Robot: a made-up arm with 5 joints. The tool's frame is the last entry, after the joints.
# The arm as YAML. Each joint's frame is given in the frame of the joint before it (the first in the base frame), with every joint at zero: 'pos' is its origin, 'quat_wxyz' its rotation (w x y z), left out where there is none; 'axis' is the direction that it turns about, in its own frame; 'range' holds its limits. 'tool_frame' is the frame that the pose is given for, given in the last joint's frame.
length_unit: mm
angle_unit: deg
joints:
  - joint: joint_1
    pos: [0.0, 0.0, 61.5]
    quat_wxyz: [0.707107, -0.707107, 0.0, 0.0]
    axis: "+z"
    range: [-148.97, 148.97]
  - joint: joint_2
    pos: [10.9, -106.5, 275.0]
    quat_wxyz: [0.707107, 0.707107, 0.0, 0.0]
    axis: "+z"
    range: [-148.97, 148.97]
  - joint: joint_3
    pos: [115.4, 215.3, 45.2]
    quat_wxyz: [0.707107, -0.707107, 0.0, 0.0]
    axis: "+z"
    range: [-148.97, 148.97]
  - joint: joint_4
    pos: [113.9, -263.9, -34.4]
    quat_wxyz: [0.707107, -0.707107, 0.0, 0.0]
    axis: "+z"
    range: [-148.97, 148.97]
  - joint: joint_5
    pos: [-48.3, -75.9, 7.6]
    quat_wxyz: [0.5, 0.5, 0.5, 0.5]
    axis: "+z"
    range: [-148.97, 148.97]
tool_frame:
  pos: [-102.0, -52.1, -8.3]
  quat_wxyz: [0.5, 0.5, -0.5, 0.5]
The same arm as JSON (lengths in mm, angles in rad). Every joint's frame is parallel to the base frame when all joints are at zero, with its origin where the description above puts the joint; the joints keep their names.
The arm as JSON. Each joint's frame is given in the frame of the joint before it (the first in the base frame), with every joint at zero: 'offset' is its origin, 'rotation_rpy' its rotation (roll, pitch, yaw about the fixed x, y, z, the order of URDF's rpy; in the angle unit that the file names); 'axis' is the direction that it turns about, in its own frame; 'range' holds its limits. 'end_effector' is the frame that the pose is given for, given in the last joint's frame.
{
  "length_unit": "mm",
  "angle_unit": "rad",
  "chain": [
    {
      "id": "joint_1",
      "offset": [
        0.0,
        0.0,
        61.5
      ],
      "rotation_rpy": [
        0.0,
        0.0,
        0.0
      ],
      "axis": [
        0.0,
        1.0,
        0.0
      ],
      "range": [
        -2.6,
        2.6
      ]
    },
    {
      "id": "joint_2",
      "offset": [
        10.9,
        275.0,
        106.5
      ],
      "rotation_rpy": [
        0.0,
        0.0,
        0.0
      ],
      "axis": [
        0.0,
        0.0,
        1.0
      ],
      "range": [
        -2.6,
        2.6
      ]
    },
    {
      "id": "joint_3",
      "offset": [
        115.4,
        215.3,
        45.2
      ],
      "rotation_rpy": [
        0.0,
        0.0,
        0.0
      ],
      "axis": [
        0.0,
        1.0,
        0.0
      ],
      "range": [
        -2.6,
        2.6
      ]
    },
    {
      "id": "joint_4",
      "offset": [
        113.9,
        -34.4,
        263.9
      ],
      "rotation_rpy": [
        0.0,
        0.0,
        0.0
      ],
      "axis": [
        0.0,
        0.0,
        -1.0
      ],
      "range": [
        -2.6,
        2.6
      ]
    },
    {
      "id": "joint_5",
      "offset": [
        -48.3,
        75.9,
        -7.6
      ],
      "rotation_rpy": [
        0.0,
        0.0,
        0.0
      ],
      "axis": [
        1.0,
        0.0,
        0.0
      ],
      "range": [
        -2.6,
        2.6
      ]
    }
  ],
  "end_effector": {
    "offset": [
      -8.3,
      102.0,
      52.1
    ],
    "rotation_rpy": [
      0.0,
      0.0,
      0.0
    ]
  }
}

